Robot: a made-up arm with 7 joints. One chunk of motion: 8 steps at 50 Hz.
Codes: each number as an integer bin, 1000 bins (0 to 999) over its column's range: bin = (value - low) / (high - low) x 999, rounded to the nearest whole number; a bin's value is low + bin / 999 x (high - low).
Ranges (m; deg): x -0.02..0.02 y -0.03..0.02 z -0.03..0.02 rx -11..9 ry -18..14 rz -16..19
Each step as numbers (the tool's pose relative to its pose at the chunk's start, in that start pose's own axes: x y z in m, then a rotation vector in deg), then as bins.
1 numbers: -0.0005 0.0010 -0.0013 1.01 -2.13 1.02
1 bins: 487 619 573 600 495 486
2 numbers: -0.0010 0.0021 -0.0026 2.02 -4.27 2.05
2 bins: 475 641 547 650 429 515
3 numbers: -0.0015 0.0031 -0.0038 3.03 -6.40 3.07
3 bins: 462 661 523 701 362 544
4 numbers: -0.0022 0.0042 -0.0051 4.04 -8.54 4.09
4 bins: 445 683 498 751 295 573
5 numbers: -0.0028 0.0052 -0.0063 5.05 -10.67 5.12
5 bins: 430 703 474 802 229 603
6 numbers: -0.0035 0.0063 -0.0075 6.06 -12.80 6.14
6 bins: 412 725 450 852 162 632
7 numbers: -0.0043 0.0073 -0.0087 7.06 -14.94 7.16
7 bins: 392 745 426 902 96 661
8 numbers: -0.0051 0.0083 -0.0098 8.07 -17.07 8.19
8 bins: 372 765 404 953 29 690
